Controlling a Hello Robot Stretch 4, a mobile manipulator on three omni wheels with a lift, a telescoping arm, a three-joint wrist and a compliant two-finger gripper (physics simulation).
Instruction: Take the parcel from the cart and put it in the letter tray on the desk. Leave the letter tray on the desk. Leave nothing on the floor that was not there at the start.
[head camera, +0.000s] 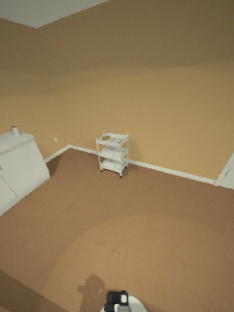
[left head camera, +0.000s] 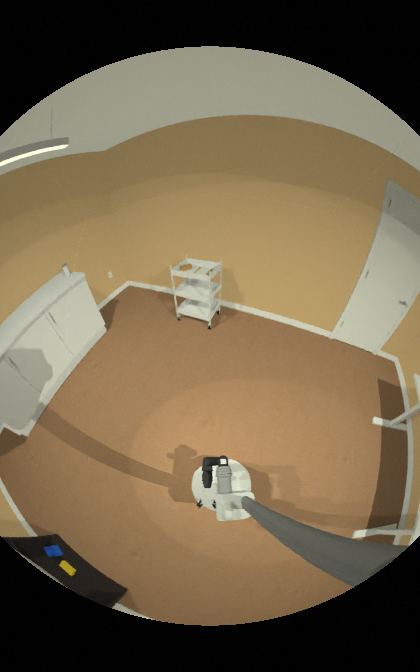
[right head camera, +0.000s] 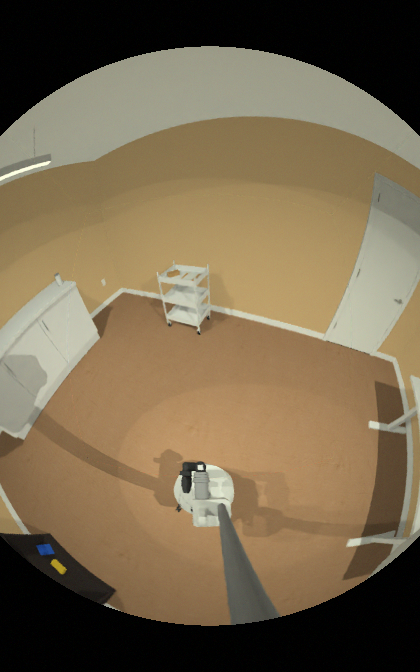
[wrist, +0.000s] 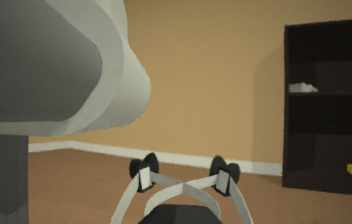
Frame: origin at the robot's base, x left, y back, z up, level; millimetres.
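Seen in the pictures: gripper, fingertip midpoint: (wrist: 184, 167).
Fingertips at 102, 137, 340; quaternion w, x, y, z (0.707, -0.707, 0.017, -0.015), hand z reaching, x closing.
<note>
A point is followed by its place in that frame, as x, y, z.
A small brown parcel (head camera: 105, 137) {268, -1949, 687} (left head camera: 185, 267) (right head camera: 173, 273) lies at the left of the top shelf of the white three-tier cart (head camera: 114, 164) {136, -1921, 105} (left head camera: 197, 310) (right head camera: 186, 296), which stands against the far wall. My gripper (wrist: 184, 167) {102, 137, 340} is open, its two dark fingertips well apart with nothing between them. The gripper also shows small beside the base in the left head view (left head camera: 207, 504), far from the cart. Part of the white desk (left head camera: 382, 422) (right head camera: 380, 426) shows at the right edge of both side head views, mainly its legs. The letter tray does not show in these views.
A white cabinet (head camera: 22, 162) {1484, -1415, 562} (left head camera: 75, 320) (right head camera: 70, 325) with a small cup (head camera: 15, 130) {1587, -1679, 970} (left head camera: 66, 270) (right head camera: 58, 279) stands at the left. A dark shelf unit (left head camera: 95, 580) (right head camera: 82, 575) (wrist: 286, 125) {797, 1206, 371} holds blue and yellow things. A white door (left head camera: 380, 290) (right head camera: 372, 290) is at the right.
</note>
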